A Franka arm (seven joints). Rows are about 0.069 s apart.
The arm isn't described. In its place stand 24 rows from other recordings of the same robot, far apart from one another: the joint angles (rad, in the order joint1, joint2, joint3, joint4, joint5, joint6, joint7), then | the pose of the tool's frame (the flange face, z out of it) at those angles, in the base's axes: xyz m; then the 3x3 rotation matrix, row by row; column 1 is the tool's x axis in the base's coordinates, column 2 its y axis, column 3 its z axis.
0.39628, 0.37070, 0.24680, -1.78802, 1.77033, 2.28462, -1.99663 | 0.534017, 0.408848, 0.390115; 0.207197, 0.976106, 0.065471; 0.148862, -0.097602, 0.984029; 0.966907, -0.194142, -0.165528
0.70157, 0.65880, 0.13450, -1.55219, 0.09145, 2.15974, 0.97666 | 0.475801, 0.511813, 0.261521; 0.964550, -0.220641, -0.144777; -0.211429, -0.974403, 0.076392; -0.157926, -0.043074, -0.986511
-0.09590, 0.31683, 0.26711, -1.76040, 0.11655, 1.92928, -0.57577 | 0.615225, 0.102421, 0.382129; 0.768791, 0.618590, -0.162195; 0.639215, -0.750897, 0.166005; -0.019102, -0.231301, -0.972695
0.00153, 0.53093, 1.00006, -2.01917, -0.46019, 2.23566, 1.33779 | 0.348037, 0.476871, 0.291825; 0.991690, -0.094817, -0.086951; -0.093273, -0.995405, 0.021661; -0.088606, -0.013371, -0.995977
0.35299, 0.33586, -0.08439, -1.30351, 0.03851, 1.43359, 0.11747 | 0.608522, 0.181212, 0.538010; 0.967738, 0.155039, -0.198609; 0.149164, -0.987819, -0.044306; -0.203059, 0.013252, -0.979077
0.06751, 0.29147, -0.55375, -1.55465, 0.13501, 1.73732, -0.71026 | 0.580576, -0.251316, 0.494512; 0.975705, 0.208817, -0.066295; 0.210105, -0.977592, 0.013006; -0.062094, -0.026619, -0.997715
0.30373, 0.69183, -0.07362, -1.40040, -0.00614, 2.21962, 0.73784 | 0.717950, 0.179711, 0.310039; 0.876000, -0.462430, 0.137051; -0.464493, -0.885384, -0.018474; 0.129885, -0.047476, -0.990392
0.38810, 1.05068, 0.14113, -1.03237, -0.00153, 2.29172, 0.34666 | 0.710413, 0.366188, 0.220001; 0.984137, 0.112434, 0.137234; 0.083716, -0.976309, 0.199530; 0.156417, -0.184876, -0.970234
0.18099, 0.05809, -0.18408, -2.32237, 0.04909, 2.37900, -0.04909 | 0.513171, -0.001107, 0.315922; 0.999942, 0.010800, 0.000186; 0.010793, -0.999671, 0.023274; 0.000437, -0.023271, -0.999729
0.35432, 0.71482, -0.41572, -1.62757, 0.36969, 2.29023, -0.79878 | 0.691074, 0.002701, 0.230271; 0.831526, 0.554917, 0.025130; 0.554901, -0.831876, 0.008246; 0.025481, 0.007088, -0.999650
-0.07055, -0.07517, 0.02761, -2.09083, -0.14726, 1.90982, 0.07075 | 0.516284, -0.032505, 0.448534; 0.992989, -0.049760, -0.107223; -0.064219, -0.988634, -0.135933; -0.099240, 0.141866, -0.984899
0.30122, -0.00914, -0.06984, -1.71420, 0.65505, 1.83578, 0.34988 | 0.548140, 0.179174, 0.601952; 0.969420, -0.244749, 0.017940; -0.204773, -0.766456, 0.608780; -0.135248, -0.593837, -0.793136
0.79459, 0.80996, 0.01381, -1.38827, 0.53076, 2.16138, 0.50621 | 0.492713, 0.542131, 0.227005; 0.955729, -0.058771, -0.288318; 0.038251, -0.946720, 0.319778; -0.291750, -0.316650, -0.902560
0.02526, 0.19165, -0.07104, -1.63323, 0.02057, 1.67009, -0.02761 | 0.603558, -0.022704, 0.491805; 0.987944, -0.022358, -0.153186; -0.020463, -0.999693, 0.013934; -0.153450, -0.010632, -0.988099
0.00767, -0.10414, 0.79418, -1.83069, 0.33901, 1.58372, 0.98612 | 0.326736, 0.409174, 0.546050; 0.926510, -0.225037, -0.301560; -0.214913, -0.974346, 0.066802; -0.308856, 0.002916, -0.951104
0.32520, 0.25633, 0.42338, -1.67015, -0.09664, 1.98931, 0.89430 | 0.488355, 0.414686, 0.472965; 0.990783, -0.124608, 0.053115; -0.128141, -0.989331, 0.069309; 0.043912, -0.075477, -0.996180
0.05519, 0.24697, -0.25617, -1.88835, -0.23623, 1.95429, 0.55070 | 0.580191, -0.127244, 0.369454; 0.798712, -0.564260, -0.208974; -0.601256, -0.761978, -0.240584; -0.023482, 0.317804, -0.947866
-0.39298, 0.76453, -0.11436, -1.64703, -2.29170, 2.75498, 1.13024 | 0.598423, -0.289120, 0.156421; 0.786095, 0.245388, 0.567309; 0.611557, -0.442027, -0.656209; 0.089740, 0.862784, -0.497544
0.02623, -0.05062, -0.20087, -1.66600, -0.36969, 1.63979, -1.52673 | 0.529803, -0.133213, 0.619113; 0.189598, 0.981243, -0.034844; 0.917232, -0.189669, -0.350303; -0.350341, 0.034456, -0.935988
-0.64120, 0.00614, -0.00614, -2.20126, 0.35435, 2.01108, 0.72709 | 0.419144, -0.291087, 0.367403; 0.023177, -0.997910, 0.060328; -0.937552, -0.000746, 0.347845; -0.347073, -0.064622, -0.935609
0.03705, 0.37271, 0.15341, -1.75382, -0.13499, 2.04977, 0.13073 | 0.632510, 0.106511, 0.353868; 0.991255, 0.119547, -0.055880; 0.115205, -0.990479, -0.075364; -0.064358, 0.068267, -0.995589
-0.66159, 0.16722, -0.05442, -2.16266, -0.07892, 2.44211, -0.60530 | 0.429259, -0.373096, 0.330093; 0.997420, -0.054609, 0.046594; -0.048705, -0.991626, -0.119608; 0.052736, 0.117030, -0.991727
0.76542, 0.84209, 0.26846, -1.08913, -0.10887, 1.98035, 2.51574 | 0.457317, 0.622594, 0.334070; 0.032490, -0.998681, -0.039750; -0.992828, -0.036826, 0.113734; -0.115048, 0.035769, -0.992716
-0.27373, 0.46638, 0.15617, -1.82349, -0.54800, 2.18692, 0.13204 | 0.631618, -0.100467, 0.277770; 0.993576, 0.090715, -0.067655; 0.060999, -0.932873, -0.355002; -0.095318, 0.348594, -0.932414
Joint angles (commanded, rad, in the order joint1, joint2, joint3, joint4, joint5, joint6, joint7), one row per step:
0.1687 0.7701 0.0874 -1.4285 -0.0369 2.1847 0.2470
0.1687 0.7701 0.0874 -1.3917 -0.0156 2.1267 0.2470
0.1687 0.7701 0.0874 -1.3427 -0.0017 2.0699 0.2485
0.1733 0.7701 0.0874 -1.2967 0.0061 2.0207 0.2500
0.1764 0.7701 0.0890 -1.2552 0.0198 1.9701 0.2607
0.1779 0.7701 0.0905 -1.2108 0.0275 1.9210 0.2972
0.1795 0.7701 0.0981 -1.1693 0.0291 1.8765 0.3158
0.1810 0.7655 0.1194 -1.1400 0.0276 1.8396 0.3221
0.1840 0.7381 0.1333 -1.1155 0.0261 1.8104 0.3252
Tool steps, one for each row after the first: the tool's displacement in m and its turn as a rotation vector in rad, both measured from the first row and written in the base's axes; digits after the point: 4 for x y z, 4 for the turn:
0.0032 0.0007 0.0115 0.0111 0.0252 -0.0121
0.0089 0.0016 0.0289 0.0204 0.0359 -0.0209
0.0132 0.0055 0.0459 0.0261 0.0410 -0.0213
0.0155 0.0094 0.0610 0.0365 0.0539 -0.0328
0.0183 0.0116 0.0777 0.0418 0.0624 -0.0684
0.0196 0.0167 0.0938 0.0468 0.0681 -0.0790
0.0173 0.0282 0.1088 0.0581 0.0744 -0.0661
0.0145 0.0366 0.1391 0.0700 0.0543 -0.0534

